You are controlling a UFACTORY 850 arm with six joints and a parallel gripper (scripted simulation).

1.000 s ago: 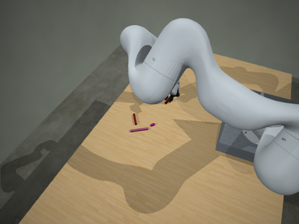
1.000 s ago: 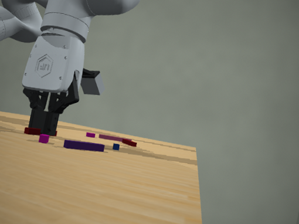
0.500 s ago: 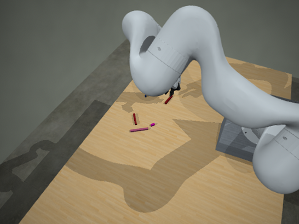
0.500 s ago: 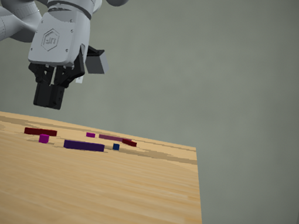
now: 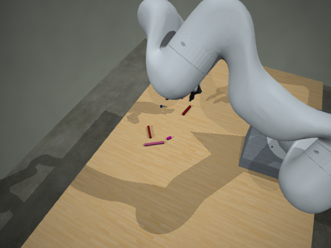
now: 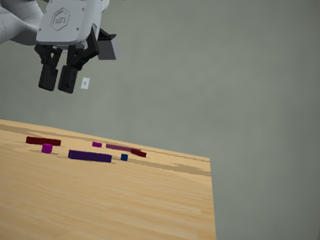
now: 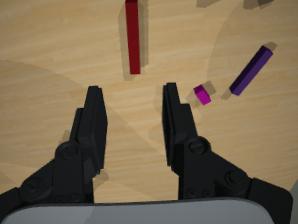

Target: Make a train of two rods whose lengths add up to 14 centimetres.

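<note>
The red rod lies 20 cm to the left of my hand, 12 cm ahead of it and 11 cm below it. Round my hand: pink rod (25 cm to the left, 11 cm below, 7 cm ahead); purple rod (11 cm below, 11 cm ahead, 6 cm to the right); blue cube (13 cm ahead, 11 cm below, 2 cm to the left).
</note>
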